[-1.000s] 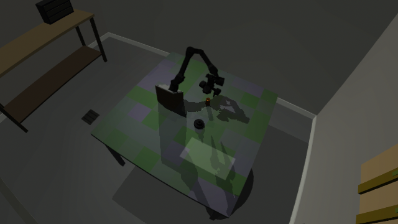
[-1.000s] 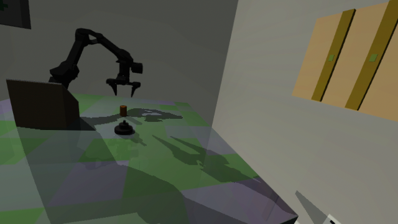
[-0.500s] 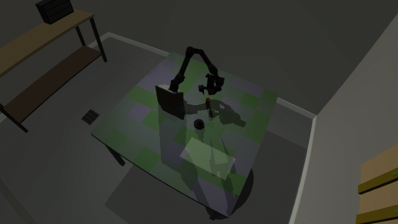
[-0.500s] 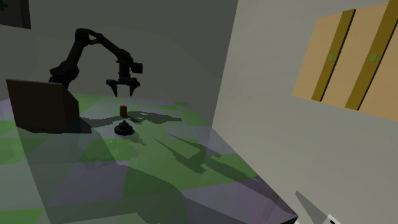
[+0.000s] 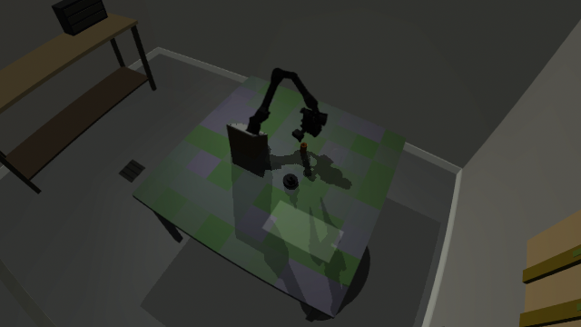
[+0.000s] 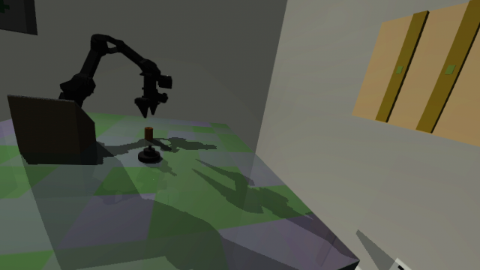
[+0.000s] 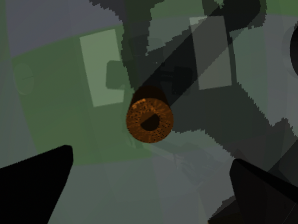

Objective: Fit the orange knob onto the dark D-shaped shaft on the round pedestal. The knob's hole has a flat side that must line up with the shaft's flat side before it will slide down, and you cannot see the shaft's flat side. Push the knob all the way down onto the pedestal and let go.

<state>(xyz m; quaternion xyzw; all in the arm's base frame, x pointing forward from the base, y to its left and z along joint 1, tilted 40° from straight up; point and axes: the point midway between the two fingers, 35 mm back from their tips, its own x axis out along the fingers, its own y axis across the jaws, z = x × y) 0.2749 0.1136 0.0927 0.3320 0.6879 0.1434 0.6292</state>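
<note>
Now: gripper tip 100 mm above the orange knob. From my gripper tip the other things lie so: dark round pedestal: 30 mm ahead, 240 mm to the right, 100 mm below.
</note>
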